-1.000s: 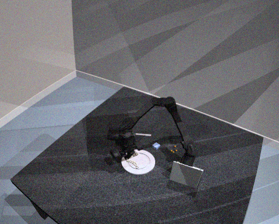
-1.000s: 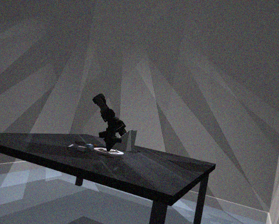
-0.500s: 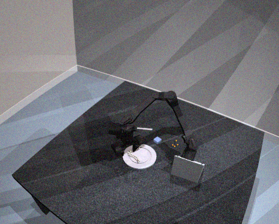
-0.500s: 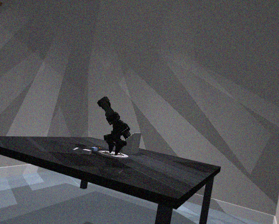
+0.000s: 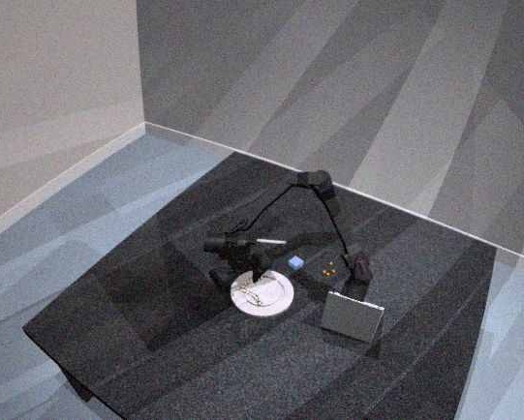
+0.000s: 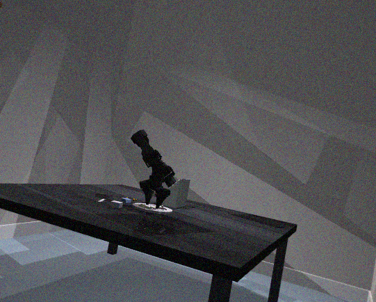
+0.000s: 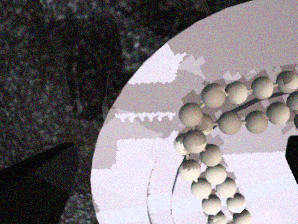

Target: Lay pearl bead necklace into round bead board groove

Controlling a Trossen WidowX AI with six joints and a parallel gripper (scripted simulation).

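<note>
Right now my gripper tip is 60 mm past the round white bead board, 30 mm to the left of it and 10 mm above it. From my gripper tip the other things lie so: small white block 130 mm to the right, 110 mm ahead, 10 mm below; small blue cube 210 mm to the right, 80 mm behind, 10 mm below; thin white stick 250 mm to the right, 60 mm ahead, 20 mm below.
</note>
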